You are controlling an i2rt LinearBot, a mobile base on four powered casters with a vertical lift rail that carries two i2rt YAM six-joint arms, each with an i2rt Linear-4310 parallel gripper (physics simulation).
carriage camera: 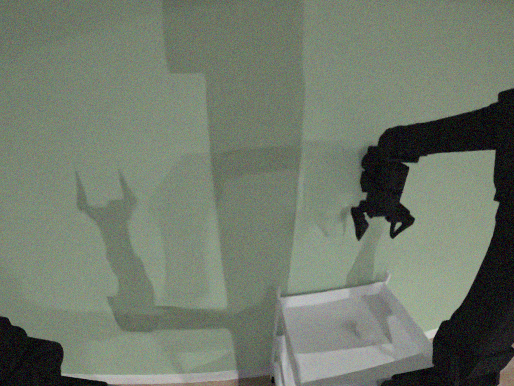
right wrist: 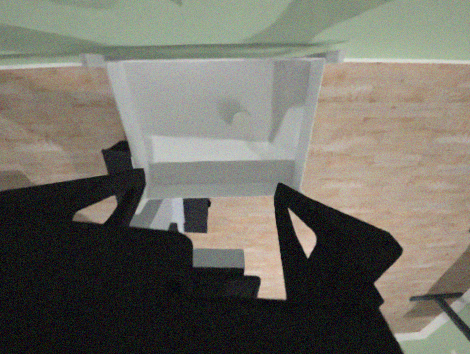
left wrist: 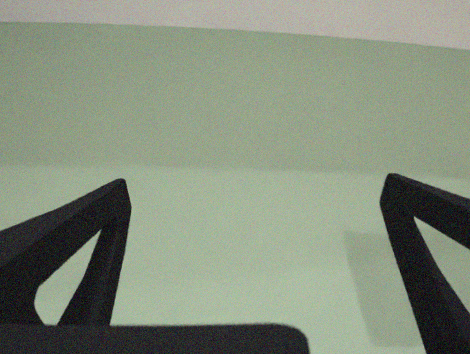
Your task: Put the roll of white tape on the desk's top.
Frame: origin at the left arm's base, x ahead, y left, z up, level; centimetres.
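Seen in the pictures: left gripper, fingertip midpoint: (left wrist: 257, 190); right gripper, fingertip midpoint: (carriage camera: 374, 238) (right wrist: 211, 183); right arm's base, link origin: (right wrist: 210, 285).
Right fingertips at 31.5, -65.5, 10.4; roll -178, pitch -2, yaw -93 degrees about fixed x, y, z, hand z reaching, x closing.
Note:
A point is followed by its place in that frame, as x, y, z.
A pale round shape (carriage camera: 364, 329) {26.1, -70.1, -24.4} (right wrist: 242, 119) {28.1, -70.3, -24.4}, apparently the roll of white tape, lies faintly visible beside a dark shadow inside a white, rimmed tray-like unit (carriage camera: 332, 294) {39.9, -62.9, -22.5} (right wrist: 215, 191) {7.4, -64.3, -23.0} against the wall. Its outline is hard to tell from the white surface. My right gripper (carriage camera: 376, 238) {31.5, -65.5, 10.4} (right wrist: 211, 183) {31.5, -65.5, 10.4} is open and empty, above the unit in the carriage view. My left gripper (left wrist: 257, 190) {4.4, 0.0, 43.4} is open and empty, facing the green wall. I cannot make out the desk's top in these views.
A green wall (carriage camera: 120, 100) {37.6, -4.3, 44.4} (left wrist: 225, 100) {37.0, 2.2, 104.3} stands behind the unit, with arm shadows on it. Wooden floor (right wrist: 390, 150) {-1.2, -180.3, -93.3} lies around the unit. Black blocks (right wrist: 196, 215) (right wrist: 118, 157) and a grey beam end (right wrist: 218, 258) show below it. A dark bar (right wrist: 435, 297) stands at the lower right.

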